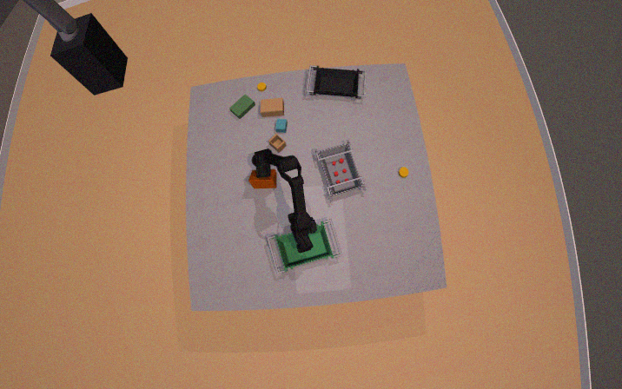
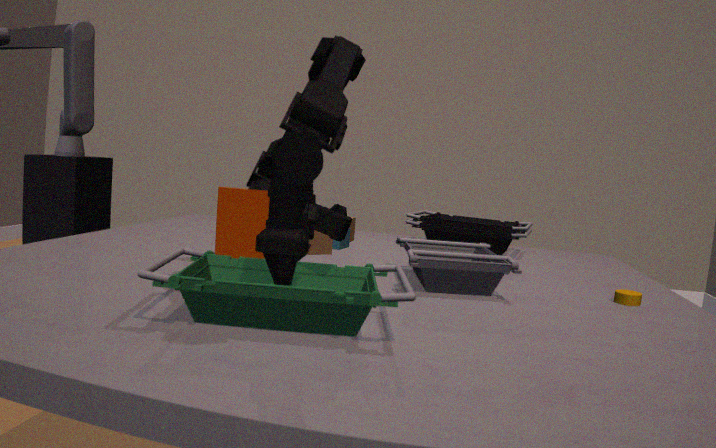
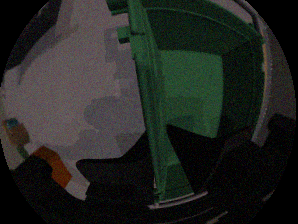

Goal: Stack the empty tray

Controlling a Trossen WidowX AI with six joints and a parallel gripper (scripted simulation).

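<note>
My gripper tip is now 60 mm to the left of the green tray, 30 mm below it and 10 mm short of it. From my gripper tip the other things lie so: small box (480 mm to the left, 70 mm behind); then cyan block (580 mm to the left, 40 mm behind, 10 mm above); then tan block (700 mm to the left, 80 mm behind, 20 mm above).
</note>
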